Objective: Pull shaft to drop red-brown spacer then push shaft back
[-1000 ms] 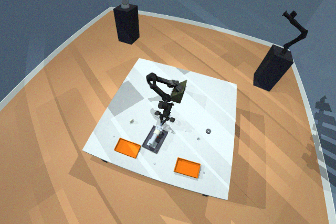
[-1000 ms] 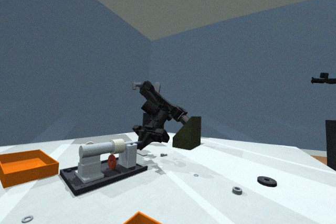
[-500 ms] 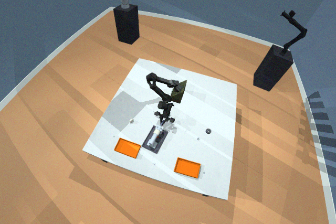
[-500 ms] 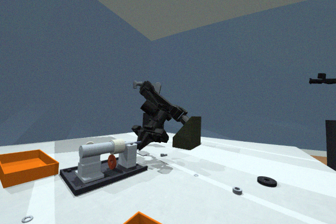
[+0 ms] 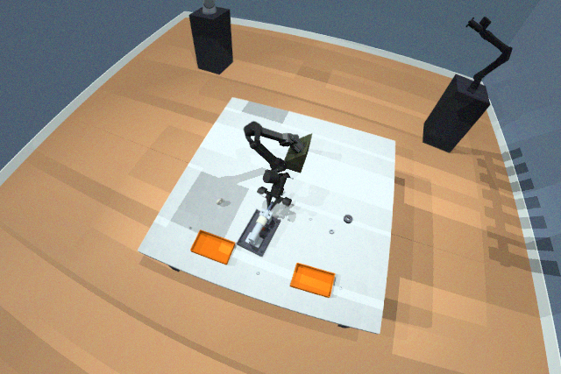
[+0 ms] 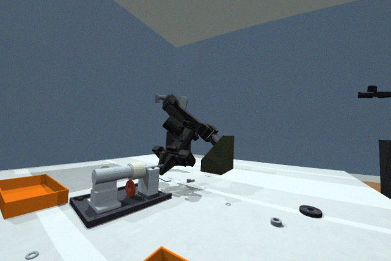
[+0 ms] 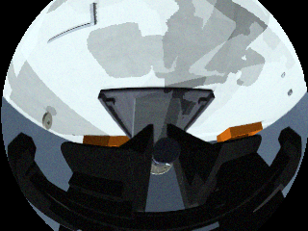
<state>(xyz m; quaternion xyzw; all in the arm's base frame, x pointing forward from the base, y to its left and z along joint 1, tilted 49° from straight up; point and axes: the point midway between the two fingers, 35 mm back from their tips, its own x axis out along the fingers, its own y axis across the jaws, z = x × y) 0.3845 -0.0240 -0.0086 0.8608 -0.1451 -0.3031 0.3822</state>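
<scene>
Right now my gripper tip is 100 mm short of the red-brown spacer and 20 mm above it. Also, from my gripper tip: black washer (160 mm behind, 420 mm to the left, 50 mm below); then dark shaft (40 mm ahead, 30 mm above); then bolt (150 mm behind, 20 mm to the left, 50 mm below).
</scene>
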